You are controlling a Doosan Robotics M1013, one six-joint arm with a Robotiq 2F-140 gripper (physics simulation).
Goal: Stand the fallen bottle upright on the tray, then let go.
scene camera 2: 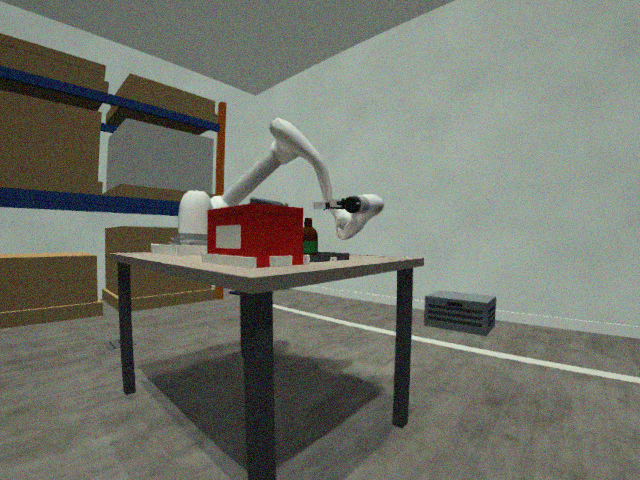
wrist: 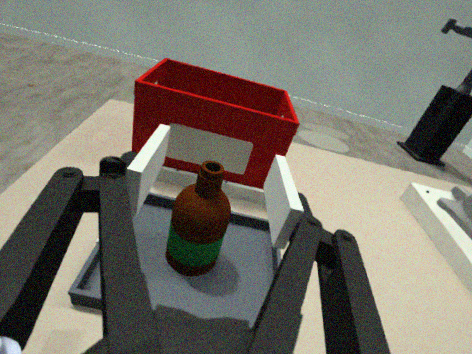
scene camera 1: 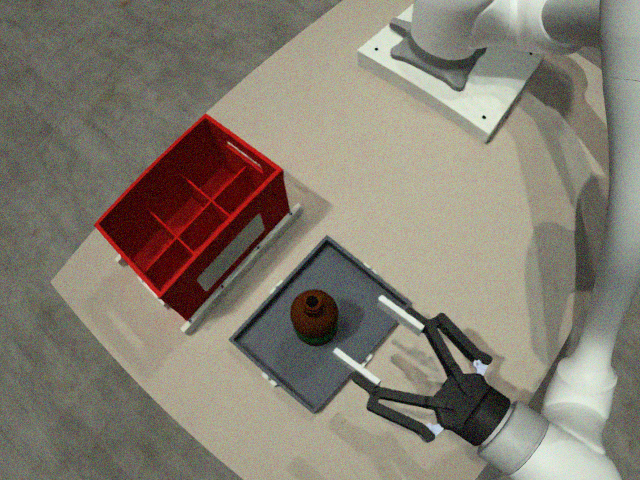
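Seen in the pictures: gripper, fingertip midpoint: (scene camera 2: 321, 204) (wrist: 219, 157) (scene camera 1: 357, 326); arm's base, origin of the base link: (scene camera 2: 193, 245) (scene camera 1: 439, 51).
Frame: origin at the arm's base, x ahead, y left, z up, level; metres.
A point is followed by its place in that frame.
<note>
A brown bottle with a green band (scene camera 1: 314, 319) @[x 0.673, y 0.102, z 0.078 m] (scene camera 2: 310, 238) @[x 0.688, y 0.068, z 0.036 m] (wrist: 200, 220) @[x 0.664, y 0.124, z 0.062 m] stands upright on the grey tray (scene camera 1: 279, 373) @[x 0.765, y 0.086, z -0.040 m] (scene camera 2: 340, 256) @[x 0.786, y 0.123, z -0.031 m] (wrist: 86, 301) @[x 0.776, y 0.176, z -0.033 m], inside its rim. In scene camera 2 the red crate hides part of the bottle's side. My gripper (scene camera 1: 357, 324) @[x 0.669, y 0.168, z 0.174 m] (scene camera 2: 318, 205) @[x 0.669, y 0.168, z 0.174 m] (wrist: 219, 157) @[x 0.669, y 0.168, z 0.174 m] is open and empty, with its white finger pads wide apart. It is held higher than the bottle and back from it, on the arm's side, and its pads do not touch the bottle.
A red divided crate (scene camera 1: 175, 293) @[x 0.762, y -0.093, z 0.099 m] (scene camera 2: 279, 232) @[x 0.770, y -0.189, z 0.052 m] (wrist: 200, 135) @[x 0.667, y -0.081, z 0.064 m] stands beside the tray on a white-edged base. The arm's white base plate (scene camera 1: 429, 98) @[x 0.136, y 0.037, z -0.017 m] (wrist: 425, 200) @[x 0.121, y -0.085, z 0.003 m] is bolted to the table. A grey crate (scene camera 2: 459, 312) is on the floor by the wall.
</note>
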